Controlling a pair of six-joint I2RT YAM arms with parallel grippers.
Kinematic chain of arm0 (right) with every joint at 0, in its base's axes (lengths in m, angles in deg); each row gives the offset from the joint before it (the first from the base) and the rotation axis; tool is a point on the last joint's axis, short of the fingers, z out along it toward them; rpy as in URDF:
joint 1: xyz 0 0 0.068 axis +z
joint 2: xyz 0.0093 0.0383 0.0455 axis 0.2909 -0.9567 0
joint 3: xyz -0.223 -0.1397 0.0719 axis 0.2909 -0.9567 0
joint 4: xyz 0.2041 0.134 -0.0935 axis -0.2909 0.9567 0
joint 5: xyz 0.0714 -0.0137 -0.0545 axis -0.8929 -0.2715 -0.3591
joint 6: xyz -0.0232 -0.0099 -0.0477 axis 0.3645 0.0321 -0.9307
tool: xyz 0 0 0 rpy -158.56 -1.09 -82.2
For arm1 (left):
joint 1: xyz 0 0 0.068 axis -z
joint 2: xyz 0.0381 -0.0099 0.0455 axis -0.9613 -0.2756 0
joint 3: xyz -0.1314 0.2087 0.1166 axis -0.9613 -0.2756 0
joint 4: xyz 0.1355 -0.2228 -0.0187 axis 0.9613 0.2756 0
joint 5: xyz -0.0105 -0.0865 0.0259 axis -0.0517 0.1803 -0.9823
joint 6: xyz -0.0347 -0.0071 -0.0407 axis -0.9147 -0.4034 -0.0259
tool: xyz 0 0 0 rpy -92.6 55.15 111.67
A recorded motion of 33 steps. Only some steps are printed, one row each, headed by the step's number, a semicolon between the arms.
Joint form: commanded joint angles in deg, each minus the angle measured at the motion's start. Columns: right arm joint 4, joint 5, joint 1, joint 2, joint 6, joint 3; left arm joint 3, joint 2, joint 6, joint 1, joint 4, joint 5.
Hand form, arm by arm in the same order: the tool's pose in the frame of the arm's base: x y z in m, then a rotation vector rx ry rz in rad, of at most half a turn. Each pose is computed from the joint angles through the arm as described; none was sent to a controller.
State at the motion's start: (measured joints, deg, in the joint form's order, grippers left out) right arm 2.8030 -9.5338 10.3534 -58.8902 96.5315 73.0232; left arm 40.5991 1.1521 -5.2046 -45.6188 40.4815 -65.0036
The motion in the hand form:
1: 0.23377 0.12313 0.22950 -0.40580 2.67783 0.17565; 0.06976 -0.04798 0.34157 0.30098 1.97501 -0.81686
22: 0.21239 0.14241 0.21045 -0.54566 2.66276 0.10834; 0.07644 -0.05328 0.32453 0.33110 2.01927 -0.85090
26: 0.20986 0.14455 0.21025 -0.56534 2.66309 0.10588; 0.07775 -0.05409 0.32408 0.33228 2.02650 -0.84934
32: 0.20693 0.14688 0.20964 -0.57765 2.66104 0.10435; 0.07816 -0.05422 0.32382 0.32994 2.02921 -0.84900
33: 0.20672 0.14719 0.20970 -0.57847 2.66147 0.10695; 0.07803 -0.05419 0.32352 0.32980 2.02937 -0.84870
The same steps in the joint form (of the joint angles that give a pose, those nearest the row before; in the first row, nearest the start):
1: 4.39 6.38 0.65 -4.08 -4.21 1.65; -0.07 -0.24 7.97 0.08 10.19 -2.49
22: 1.81 10.34 7.27 -3.61 -4.35 -2.89; -3.71 -0.51 8.01 0.03 8.72 0.11
26: 2.13 10.48 8.01 -3.53 -4.44 -2.96; -3.69 -0.94 8.05 0.09 8.72 0.09
32: 2.14 10.76 8.86 -3.35 -4.16 -3.22; -3.71 -1.04 7.98 0.05 8.72 0.07
33: 2.16 10.67 8.94 -3.35 -4.10 -3.21; -3.78 -0.98 7.96 0.09 8.72 0.02

